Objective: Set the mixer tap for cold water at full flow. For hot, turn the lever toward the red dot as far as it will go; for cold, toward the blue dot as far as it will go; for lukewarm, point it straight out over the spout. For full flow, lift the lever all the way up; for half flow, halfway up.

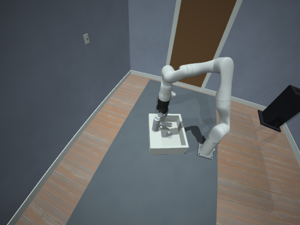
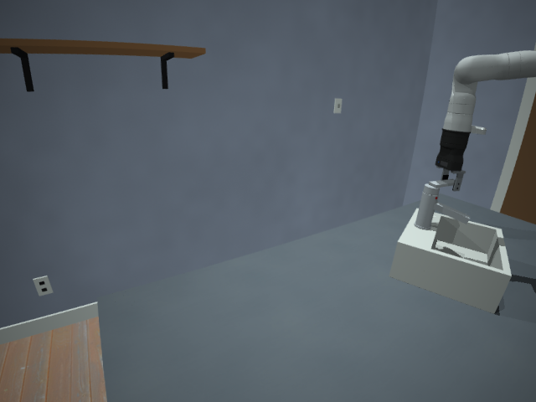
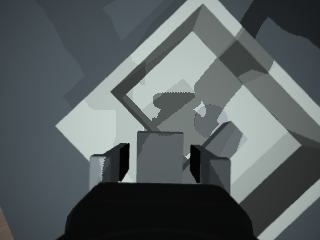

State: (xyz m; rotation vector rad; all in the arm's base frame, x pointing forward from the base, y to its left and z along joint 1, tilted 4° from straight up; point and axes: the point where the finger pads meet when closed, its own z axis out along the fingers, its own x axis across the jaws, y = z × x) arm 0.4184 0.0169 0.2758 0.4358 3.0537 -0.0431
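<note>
Now: hand 10 mm short of the flat lever and 20 mm to the right of it. The rest, counted from my hand: white basin (80 mm behind, 10 mm to the left, 240 mm below); grey mixer tap (10 mm ahead, 40 mm to the left, 50 mm below).
</note>
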